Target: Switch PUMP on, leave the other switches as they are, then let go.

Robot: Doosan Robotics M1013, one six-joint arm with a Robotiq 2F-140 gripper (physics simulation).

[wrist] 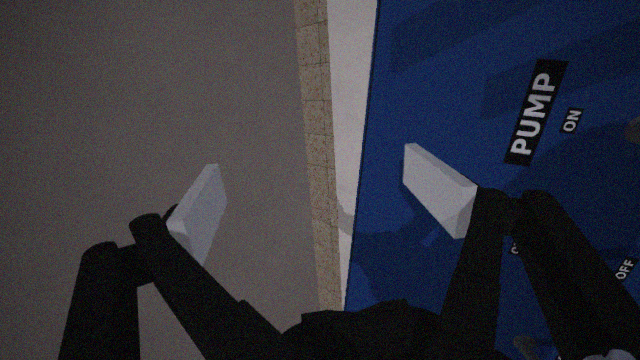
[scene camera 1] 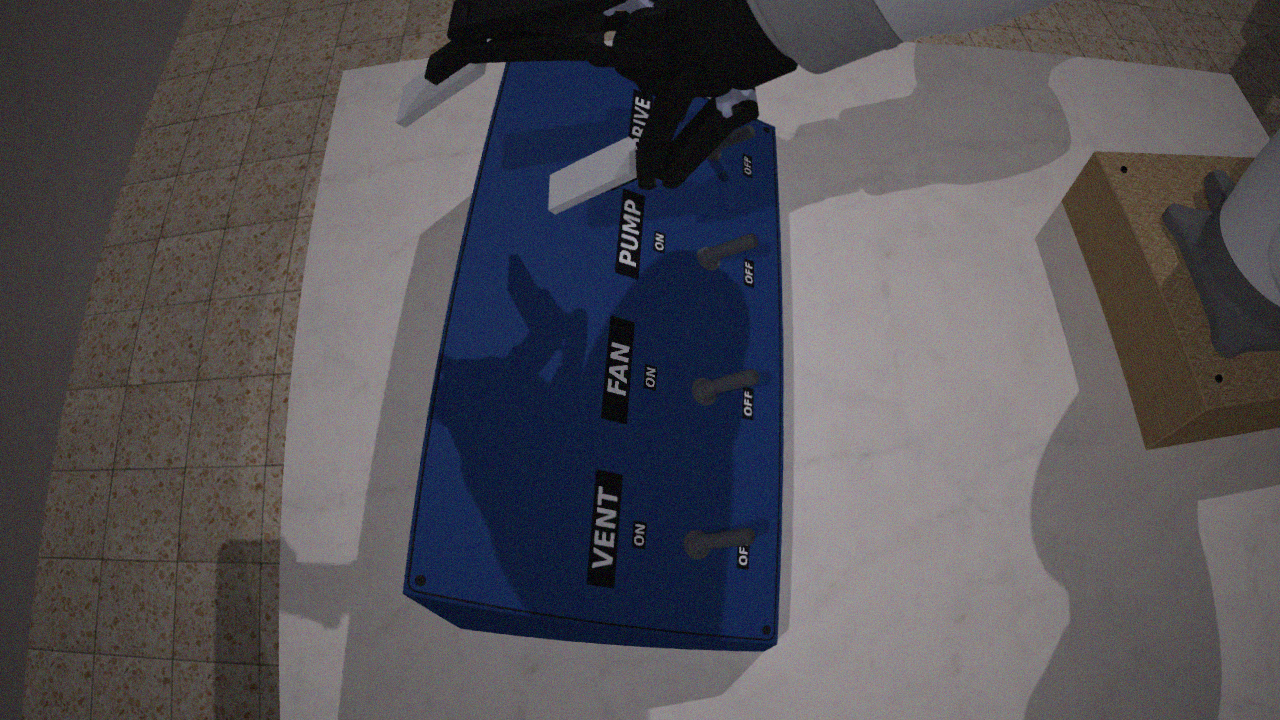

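Seen in the pictures: gripper, fingertip midpoint: (wrist: 315, 173) (scene camera 1: 482, 152); arm's base at its link origin: (scene camera 1: 1249, 281).
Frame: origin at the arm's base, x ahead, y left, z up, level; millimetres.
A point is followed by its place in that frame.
Note:
The blue switch panel (scene camera 1: 546, 268) @[x 719, y 26, z 44 mm] (wrist: 430, 60) @[x 728, y -65, z 52 mm] lies on the white table. The PUMP switch (scene camera 1: 728, 251) @[x 577, y -12, z 6 mm] leans to its OFF side; part of it shows at the right edge in the wrist view (wrist: 633, 131) @[x 597, y -17, z -9 mm]. The FAN switch (scene camera 1: 726, 385) @[x 588, y 107, z 8 mm] and VENT switch (scene camera 1: 720, 540) @[x 599, y 224, z 9 mm] also lean to OFF. The DRIVE switch (scene camera 1: 737, 139) @[x 559, y -130, z 11 mm] is partly hidden by a finger and seems to lean to OFF. My gripper (scene camera 1: 477, 166) @[x 752, y 8, z 160 mm] (wrist: 315, 173) @[x 752, y 8, z 160 mm] is open and empty above the panel's left edge, one finger over the panel left of the PUMP label (scene camera 1: 630, 233) @[x 656, y -23, z 16 mm] (wrist: 536, 112) @[x 655, y -27, z 16 mm], the other beyond the edge.
The white table (scene camera 1: 913, 358) @[x 387, y 32, z -108 mm] (wrist: 350, 60) @[x 946, y -72, z -108 mm] extends around the panel. A wooden block (scene camera 1: 1109, 268) @[x 139, y -53, z -70 mm] carrying the robot's grey base stands at the right. Tiled floor (scene camera 1: 161, 358) (wrist: 316, 120) lies past the table's left edge. Arm shadows fall across the panel and table.

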